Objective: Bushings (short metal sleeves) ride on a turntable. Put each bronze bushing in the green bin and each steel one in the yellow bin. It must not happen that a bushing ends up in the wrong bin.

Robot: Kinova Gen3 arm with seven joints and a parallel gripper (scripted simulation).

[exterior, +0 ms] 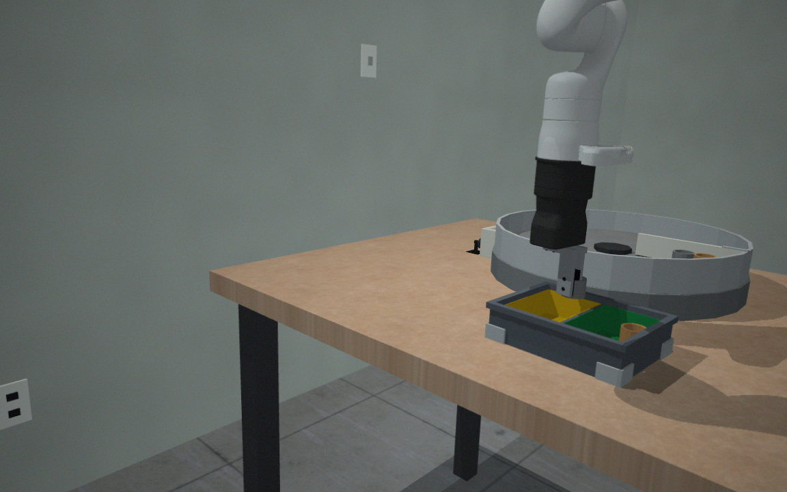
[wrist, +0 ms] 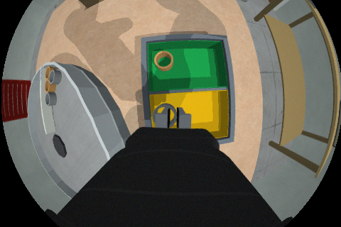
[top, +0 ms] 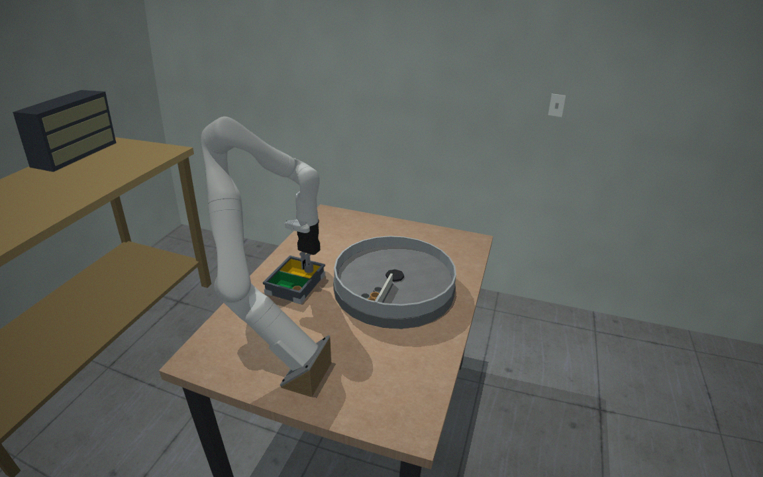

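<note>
The bin tray is 5 cm below my hand, 4 cm behind it and 3 cm to the left of it. Also, from my hand: grey turntable: 30 cm to the right, 11 cm ahead, 2 cm below.
</note>
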